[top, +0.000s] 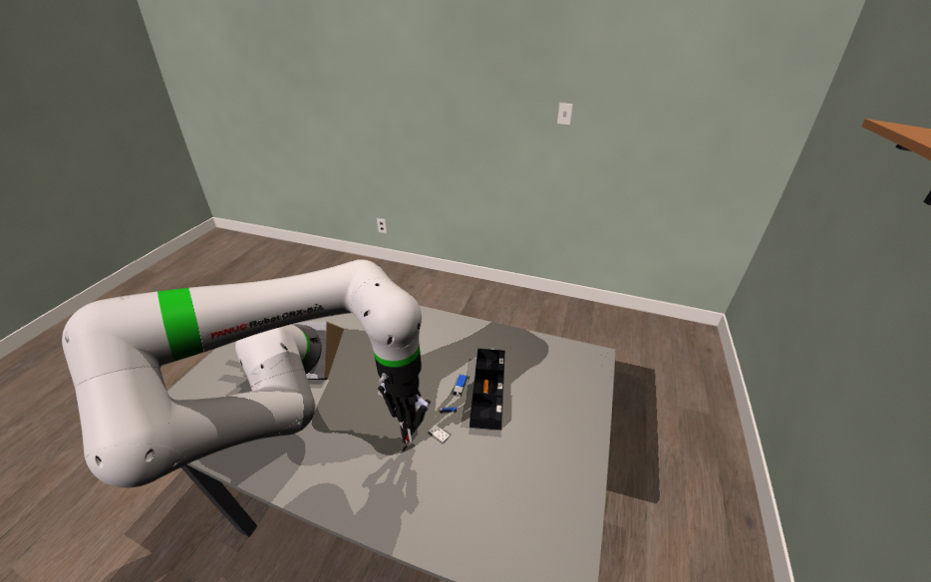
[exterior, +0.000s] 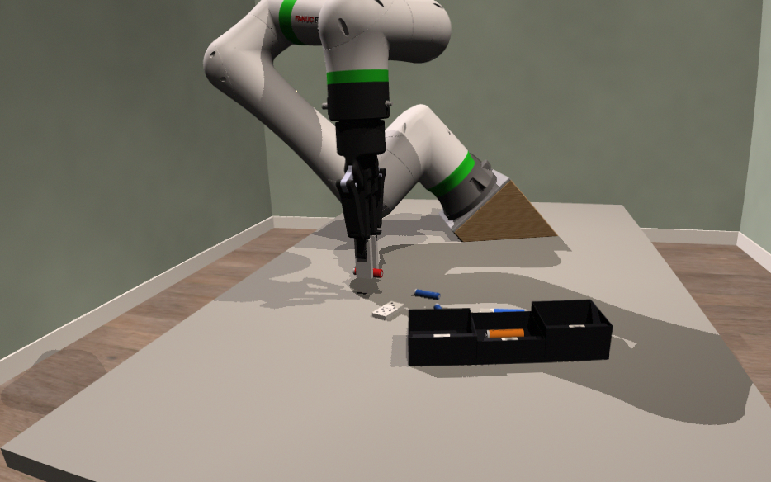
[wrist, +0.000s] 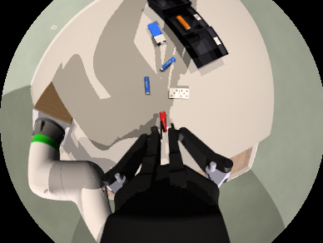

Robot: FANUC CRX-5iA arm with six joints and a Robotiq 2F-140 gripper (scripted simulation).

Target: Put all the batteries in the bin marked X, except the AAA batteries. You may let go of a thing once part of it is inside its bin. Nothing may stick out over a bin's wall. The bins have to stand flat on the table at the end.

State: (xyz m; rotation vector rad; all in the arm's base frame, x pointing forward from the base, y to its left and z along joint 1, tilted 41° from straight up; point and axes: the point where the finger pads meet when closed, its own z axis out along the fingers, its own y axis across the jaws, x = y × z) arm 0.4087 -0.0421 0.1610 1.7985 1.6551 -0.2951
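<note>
Now: hand 23 cm to the right of the bin, 15 cm short of it and 5 cm above it. The rest, counted from my hand: white dotted tile: 6 cm below, 6 cm ahead, 5 cm to the left; then blue-and-white block battery: 21 cm to the left, 6 cm below, 6 cm ahead; then red battery: 3 cm below.
</note>
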